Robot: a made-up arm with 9 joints. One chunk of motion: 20 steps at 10 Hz.
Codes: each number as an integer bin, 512 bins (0 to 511) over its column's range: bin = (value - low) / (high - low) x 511, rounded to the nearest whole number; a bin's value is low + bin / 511 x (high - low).
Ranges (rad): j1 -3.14..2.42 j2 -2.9..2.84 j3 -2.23..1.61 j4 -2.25..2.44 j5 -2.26..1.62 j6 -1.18..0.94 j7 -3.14..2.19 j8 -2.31..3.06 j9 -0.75..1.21
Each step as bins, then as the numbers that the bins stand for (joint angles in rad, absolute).
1 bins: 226 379 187 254 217 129 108 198 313
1 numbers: -0.6810 1.3573 -0.8248 0.0812 -0.6123 -0.6448 -2.0135 -0.2293 0.4505
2 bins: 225 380 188 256 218 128 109 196 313
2 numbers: -0.6919 1.3685 -0.8172 0.0996 -0.6047 -0.6490 -2.0031 -0.2503 0.4505
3 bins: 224 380 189 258 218 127 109 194 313
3 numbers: -0.7027 1.3685 -0.8097 0.1179 -0.6047 -0.6531 -2.0031 -0.2713 0.4505
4 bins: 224 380 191 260 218 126 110 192 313
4 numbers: -0.7027 1.3685 -0.7947 0.1363 -0.6047 -0.6573 -1.9926 -0.2923 0.4505
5 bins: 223 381 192 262 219 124 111 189 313
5 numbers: -0.7136 1.3797 -0.7872 0.1547 -0.5971 -0.6656 -1.9822 -0.3238 0.4505
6 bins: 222 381 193 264 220 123 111 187 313
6 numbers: -0.7245 1.3797 -0.7797 0.1730 -0.5895 -0.6697 -1.9822 -0.3449 0.4505
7 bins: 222 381 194 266 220 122 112 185 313
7 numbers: -0.7245 1.3797 -0.7722 0.1914 -0.5895 -0.6739 -1.9718 -0.3659 0.4505
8 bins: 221 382 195 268 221 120 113 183 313
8 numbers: -0.7354 1.3910 -0.7646 0.2097 -0.5820 -0.6822 -1.9614 -0.3869 0.4505
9 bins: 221 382 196 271 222 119 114 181 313
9 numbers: -0.7354 1.3910 -0.7571 0.2373 -0.5744 -0.6863 -1.9509 -0.4079 0.4505
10 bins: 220 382 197 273 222 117 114 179 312
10 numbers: -0.7463 1.3910 -0.7496 0.2556 -0.5744 -0.6946 -1.9509 -0.4289 0.4467
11 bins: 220 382 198 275 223 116 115 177 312
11 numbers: -0.7463 1.3910 -0.7421 0.2740 -0.5668 -0.6987 -1.9405 -0.4499 0.4467
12 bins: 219 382 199 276 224 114 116 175 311
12 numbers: -0.7571 1.3910 -0.7346 0.2832 -0.5592 -0.7070 -1.9301 -0.4710 0.4429
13 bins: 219 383 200 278 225 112 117 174 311
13 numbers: -0.7571 1.4022 -0.7271 0.3015 -0.5516 -0.7153 -1.9196 -0.4815 0.4429
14 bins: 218 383 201 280 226 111 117 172 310
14 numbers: -0.7680 1.4022 -0.7195 0.3199 -0.5440 -0.7195 -1.9196 -0.5025 0.4390
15 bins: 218 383 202 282 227 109 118 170 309
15 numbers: -0.7680 1.4022 -0.7120 0.3382 -0.5364 -0.7278 -1.9092 -0.5235 0.4352
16 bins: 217 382 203 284 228 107 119 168 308
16 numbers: -0.7789 1.3910 -0.7045 0.3566 -0.5288 -0.7361 -1.8988 -0.5445 0.4314
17 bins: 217 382 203 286 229 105 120 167 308
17 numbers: -0.7789 1.3910 -0.7045 0.3749 -0.5212 -0.7444 -1.8883 -0.5550 0.4314
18 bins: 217 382 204 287 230 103 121 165 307
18 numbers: -0.7789 1.3910 -0.6970 0.3841 -0.5136 -0.7527 -1.8779 -0.5760 0.4275
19 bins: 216 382 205 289 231 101 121 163 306
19 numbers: -0.7898 1.3910 -0.6895 0.4025 -0.5060 -0.7610 -1.8779 -0.5971 0.4237
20 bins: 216 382 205 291 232 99 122 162 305
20 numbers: -0.7898 1.3910 -0.6895 0.4208 -0.4984 -0.7693 -1.8675 -0.6076 0.4199
